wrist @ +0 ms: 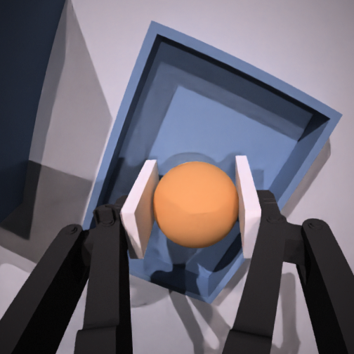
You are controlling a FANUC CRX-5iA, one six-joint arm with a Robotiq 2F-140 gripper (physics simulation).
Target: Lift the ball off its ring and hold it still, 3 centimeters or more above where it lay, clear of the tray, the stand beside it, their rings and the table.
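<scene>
The orange ball [196, 204] is in the lower middle of the wrist view, over the floor of the blue tray [245, 65]. My gripper [196, 176] is shut on the ball, with one pale finger pad against its left side and the other against its right side. The ring under the ball is hidden by the ball; a faint darker curved band shows on the tray floor just above the ball. The gap between ball and ring cannot be seen from here.
A tall dark blue block [25, 90], perhaps the stand, fills the upper left edge. The tray's raised walls surround the ball and finger pads in this view. The pale table [280, 30] shows around the tray, with shadows at left and bottom.
</scene>
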